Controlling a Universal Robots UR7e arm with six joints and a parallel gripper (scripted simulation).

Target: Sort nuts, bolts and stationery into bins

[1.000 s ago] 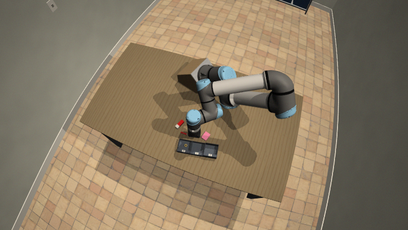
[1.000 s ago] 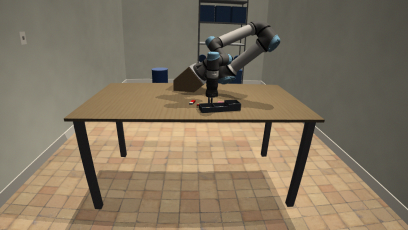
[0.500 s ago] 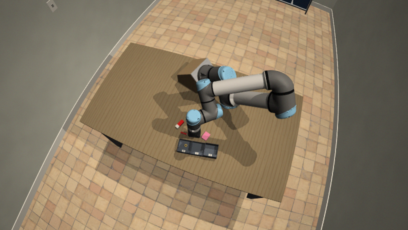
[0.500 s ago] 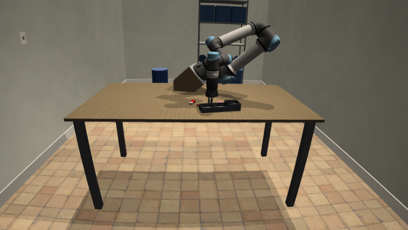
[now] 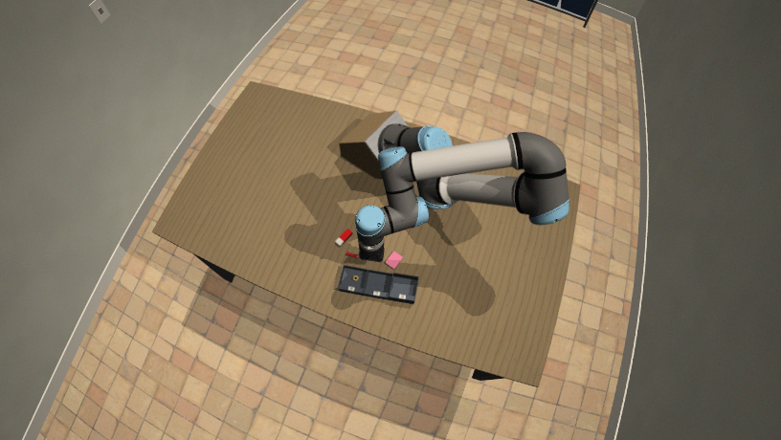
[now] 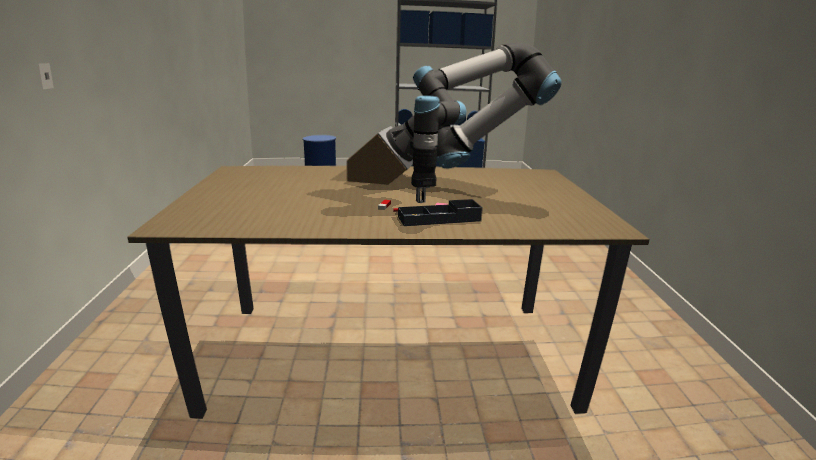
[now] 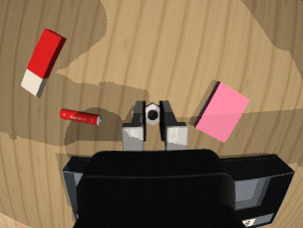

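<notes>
Right now the brass nut is 10 cm ahead of my hand and 3 cm below it. Also, from my hand: pink flat block (2 cm behind, 7 cm to the left, 4 cm below); then red cylinder (4 cm ahead, 6 cm to the right, 4 cm below); then white nut (2 cm below).
</notes>
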